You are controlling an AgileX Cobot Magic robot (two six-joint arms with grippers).
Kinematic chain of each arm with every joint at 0, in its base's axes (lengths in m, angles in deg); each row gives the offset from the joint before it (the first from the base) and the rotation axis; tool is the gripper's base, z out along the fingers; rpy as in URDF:
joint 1: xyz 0 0 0.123 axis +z
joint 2: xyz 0 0 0 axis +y
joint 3: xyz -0.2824 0 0.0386 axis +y
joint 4: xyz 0.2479 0 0.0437 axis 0.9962 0 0.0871
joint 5: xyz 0 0 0 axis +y
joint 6: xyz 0.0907 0 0.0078 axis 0.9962 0 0.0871
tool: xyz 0 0 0 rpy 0 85 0
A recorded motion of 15 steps. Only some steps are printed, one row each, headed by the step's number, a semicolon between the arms.
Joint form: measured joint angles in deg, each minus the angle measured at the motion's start. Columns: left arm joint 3, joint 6, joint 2, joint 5, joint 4, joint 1; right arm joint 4, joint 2, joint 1, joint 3, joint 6, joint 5.
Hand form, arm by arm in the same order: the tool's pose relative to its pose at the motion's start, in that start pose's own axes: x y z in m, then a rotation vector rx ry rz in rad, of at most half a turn. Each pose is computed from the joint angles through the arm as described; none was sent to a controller.
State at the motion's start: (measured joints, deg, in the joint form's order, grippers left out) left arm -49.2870 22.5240 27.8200 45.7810 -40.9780 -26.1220; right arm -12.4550 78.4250 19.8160 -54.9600 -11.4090 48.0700
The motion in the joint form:
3: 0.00 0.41 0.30 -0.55 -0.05 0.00; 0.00 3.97 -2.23 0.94 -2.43 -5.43
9: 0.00 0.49 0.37 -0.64 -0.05 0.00; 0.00 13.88 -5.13 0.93 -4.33 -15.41
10: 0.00 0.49 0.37 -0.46 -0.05 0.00; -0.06 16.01 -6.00 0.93 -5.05 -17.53
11: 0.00 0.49 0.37 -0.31 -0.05 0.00; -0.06 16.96 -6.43 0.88 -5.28 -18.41
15: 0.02 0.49 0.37 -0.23 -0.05 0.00; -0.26 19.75 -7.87 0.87 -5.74 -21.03
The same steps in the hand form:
3: -0.0009 0.0010 0.0013 -0.0038 -0.0045 0.0041; -0.0024 -0.0067 0.0251 0.0027 -0.0027 -0.0205
9: -0.0011 0.0012 0.0016 -0.0046 -0.0049 0.0049; -0.0096 -0.0151 0.0799 -0.0077 -0.0011 -0.0308
10: -0.0008 0.0011 0.0016 -0.0034 -0.0020 0.0049; -0.0092 -0.0179 0.0920 -0.0085 0.0007 -0.0348
11: -0.0006 0.0010 0.0016 -0.0024 0.0004 0.0049; -0.0089 -0.0194 0.0973 -0.0089 0.0020 -0.0338
15: -0.0004 0.0010 0.0017 -0.0019 0.0020 0.0047; -0.0062 -0.0245 0.1134 -0.0085 0.0083 -0.0272

